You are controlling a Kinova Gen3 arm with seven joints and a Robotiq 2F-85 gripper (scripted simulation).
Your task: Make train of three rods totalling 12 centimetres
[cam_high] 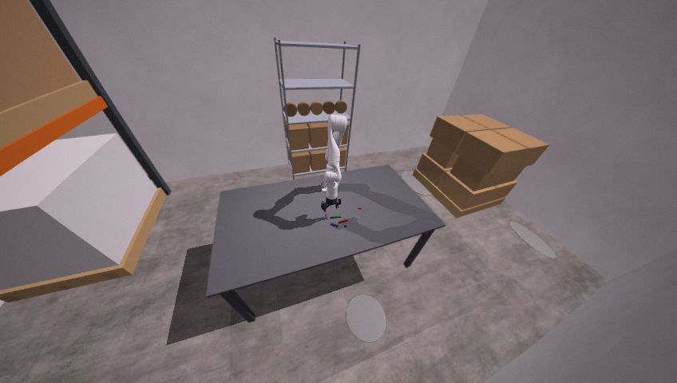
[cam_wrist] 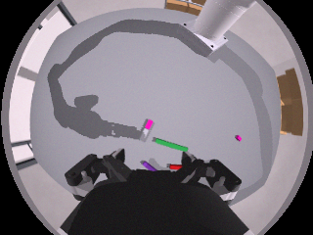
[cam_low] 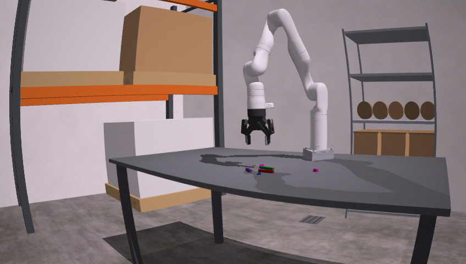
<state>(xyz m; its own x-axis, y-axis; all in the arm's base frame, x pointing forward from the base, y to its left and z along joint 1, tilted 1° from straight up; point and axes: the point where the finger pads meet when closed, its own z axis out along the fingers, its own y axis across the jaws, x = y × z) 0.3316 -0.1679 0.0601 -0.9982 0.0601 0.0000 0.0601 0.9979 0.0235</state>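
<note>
My hand is 70 mm short of the red rod, 70 mm to the right of it and 100 mm above it. The rest, counted from my hand: purple rod: 70 mm ahead, 100 mm below; grey rod: 20 mm behind, 20 mm to the right, 100 mm below; green rod: 10 mm ahead, 40 mm to the left, 100 mm below.
</note>
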